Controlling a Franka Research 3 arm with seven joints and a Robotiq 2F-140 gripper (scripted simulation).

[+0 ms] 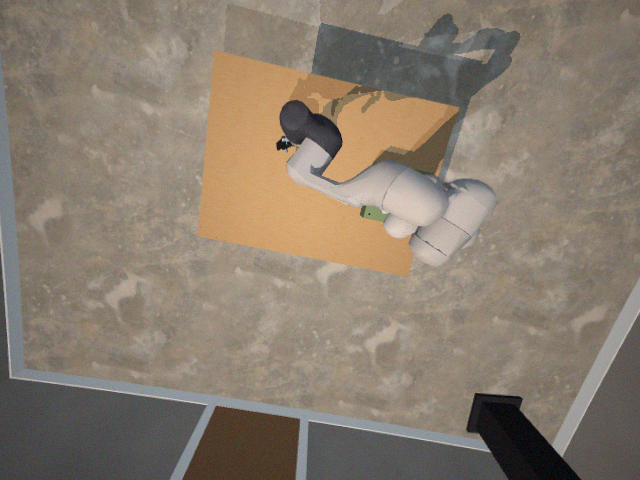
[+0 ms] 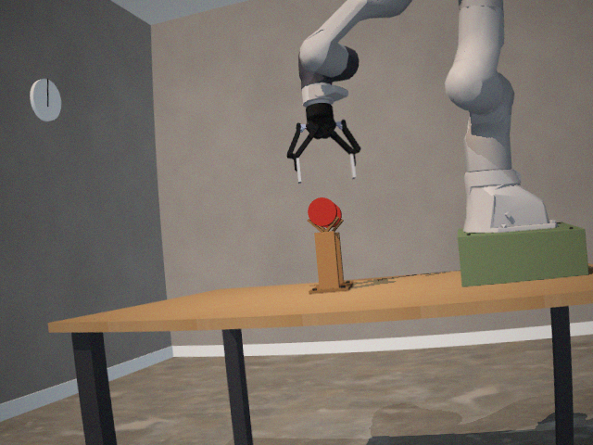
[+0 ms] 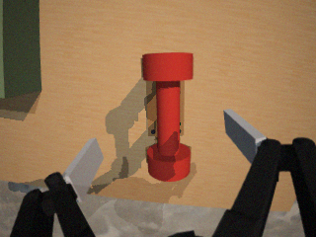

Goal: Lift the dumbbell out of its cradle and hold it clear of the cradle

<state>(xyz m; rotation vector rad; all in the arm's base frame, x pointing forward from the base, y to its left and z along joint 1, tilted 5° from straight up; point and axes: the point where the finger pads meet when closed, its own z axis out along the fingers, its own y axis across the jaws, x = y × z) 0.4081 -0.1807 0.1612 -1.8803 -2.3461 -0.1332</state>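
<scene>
The red dumbbell is 1 cm ahead of my hand and 10 cm below it. Round my hand: wooden cradle: 1 cm ahead, 22 cm below.
</scene>
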